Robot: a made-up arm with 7 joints.
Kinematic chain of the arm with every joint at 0, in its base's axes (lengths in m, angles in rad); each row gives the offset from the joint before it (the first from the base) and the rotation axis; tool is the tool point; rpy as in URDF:
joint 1: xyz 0 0 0.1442 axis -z
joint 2: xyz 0 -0.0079 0.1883 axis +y
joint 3: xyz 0 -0.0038 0.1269 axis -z
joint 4: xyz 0 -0.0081 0.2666 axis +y
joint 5: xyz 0 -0.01 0.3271 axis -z
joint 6: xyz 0 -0.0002 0.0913 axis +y
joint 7: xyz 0 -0.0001 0.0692 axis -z
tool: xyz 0 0 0 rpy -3.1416 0 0
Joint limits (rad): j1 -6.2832..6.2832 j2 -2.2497..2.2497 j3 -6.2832..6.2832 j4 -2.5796..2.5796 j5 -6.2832..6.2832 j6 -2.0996..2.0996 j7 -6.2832..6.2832
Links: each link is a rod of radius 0.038 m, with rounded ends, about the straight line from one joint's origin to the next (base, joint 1, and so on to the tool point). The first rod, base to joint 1, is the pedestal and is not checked.
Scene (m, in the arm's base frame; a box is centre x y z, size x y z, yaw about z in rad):
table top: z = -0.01
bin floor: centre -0.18 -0.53 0 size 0.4 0.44 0.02 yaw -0.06
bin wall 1: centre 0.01 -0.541 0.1 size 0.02 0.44 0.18 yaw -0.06
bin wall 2: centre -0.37 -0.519 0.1 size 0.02 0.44 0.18 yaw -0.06
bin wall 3: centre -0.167 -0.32 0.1 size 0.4 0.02 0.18 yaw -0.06
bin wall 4: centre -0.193 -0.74 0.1 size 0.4 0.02 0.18 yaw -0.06
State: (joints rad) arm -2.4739 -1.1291 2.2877 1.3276 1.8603 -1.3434 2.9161
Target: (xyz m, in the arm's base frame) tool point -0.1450 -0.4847 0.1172
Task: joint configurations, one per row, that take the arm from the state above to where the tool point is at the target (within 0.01 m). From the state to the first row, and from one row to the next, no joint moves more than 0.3 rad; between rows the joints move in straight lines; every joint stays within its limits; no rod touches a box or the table.
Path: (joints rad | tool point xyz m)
1: -2.2898 -1.0593 2.5725 1.2927 1.8505 -1.4045 2.9039 | 0.5975 -0.2617 0.2891
2: -2.1057 -0.9895 2.8574 1.2578 1.8406 -1.4657 2.8918 | 0.4717 -0.4563 0.2931
3: -1.9216 -0.9198 3.1422 1.2228 1.8308 -1.5268 2.8796 | 0.2827 -0.5972 0.3282
4: -1.7375 -0.8500 3.4271 1.1879 1.8210 -1.5880 2.8675 | 0.0581 -0.6587 0.3909
5: -1.5211 -0.9590 3.3636 1.4122 1.8928 -1.4705 2.8918 | -0.0653 -0.6004 0.2383
6: -1.3047 -1.0681 3.3001 1.6365 1.9646 -1.3530 2.9161 | -0.1450 -0.4847 0.1172

